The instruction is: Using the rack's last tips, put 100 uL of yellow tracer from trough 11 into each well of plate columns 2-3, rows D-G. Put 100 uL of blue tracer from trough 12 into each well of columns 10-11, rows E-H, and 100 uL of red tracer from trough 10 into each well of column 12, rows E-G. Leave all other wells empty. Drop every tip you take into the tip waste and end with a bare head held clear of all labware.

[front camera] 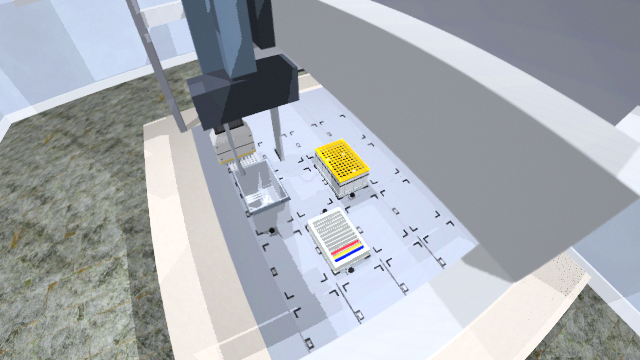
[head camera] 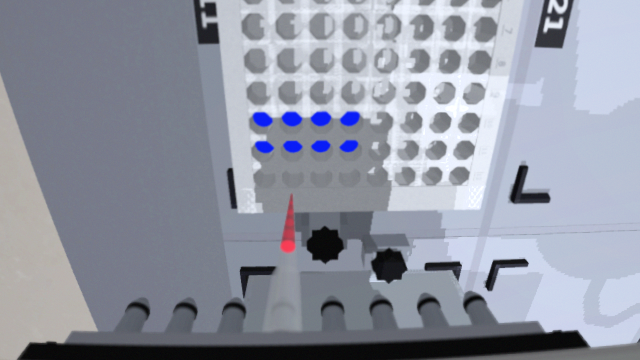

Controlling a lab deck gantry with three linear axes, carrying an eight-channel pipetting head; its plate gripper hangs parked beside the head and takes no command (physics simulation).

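The pipetting head (front camera: pixel 234 143) hangs low over the plate (front camera: pixel 245 161) (head camera: pixel 432 198) beside the tip waste (front camera: pixel 270 206). One channel carries a tip (head camera: pixel 288 225) with red liquid; the other channels are bare. In the head view the tip's end appears just below column 12. Blue liquid (head camera: pixel 321 119) fills the four leftmost wells of columns 10 and 11. Column 12 shows no liquid; columns 2-3 are out of the head view. The trough block (front camera: pixel 353 257) holds red, yellow and blue strips. The yellow tip rack (front camera: pixel 356 184) shows a few pale tips. The parked plate gripper (front camera: pixel 262 166) has its fingers apart, empty.
The dark gripper carriage (front camera: pixel 245 95) hangs beside the head. A thin grey frame post (front camera: pixel 161 75) stands at the left, and a broad grey panel (front camera: pixel 425 120) covers the right. Black knobs (head camera: pixel 325 244) (head camera: pixel 389 265) and corner brackets (head camera: pixel 530 197) lie around the plate.
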